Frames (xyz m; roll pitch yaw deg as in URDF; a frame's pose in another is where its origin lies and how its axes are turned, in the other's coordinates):
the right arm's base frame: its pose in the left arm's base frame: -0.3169 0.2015 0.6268 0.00 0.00 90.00
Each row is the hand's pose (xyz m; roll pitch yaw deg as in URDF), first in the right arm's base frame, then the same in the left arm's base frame.
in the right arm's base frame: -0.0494 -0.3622 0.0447 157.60 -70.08 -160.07
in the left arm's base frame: 0.0453 0.1521 0.6715 157.60 -70.08 -70.07
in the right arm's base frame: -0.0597 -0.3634 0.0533 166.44 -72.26 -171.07
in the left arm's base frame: 0.0465 0.1418 0.6801 166.44 -72.26 -81.07
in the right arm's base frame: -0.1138 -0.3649 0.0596 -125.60 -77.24 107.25
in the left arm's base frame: 0.0480 0.0877 0.6864 -125.60 -77.24 -162.75
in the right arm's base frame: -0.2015 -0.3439 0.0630 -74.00 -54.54 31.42
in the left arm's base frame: 0.0270 0.0000 0.6898 -74.00 -54.54 121.42
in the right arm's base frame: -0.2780 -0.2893 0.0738 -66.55 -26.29 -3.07
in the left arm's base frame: -0.0276 -0.0765 0.7006 -66.55 -26.29 86.93
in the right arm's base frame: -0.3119 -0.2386 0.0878 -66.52 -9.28 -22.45
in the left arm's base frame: -0.0783 -0.1104 0.7146 -66.52 -9.28 67.55
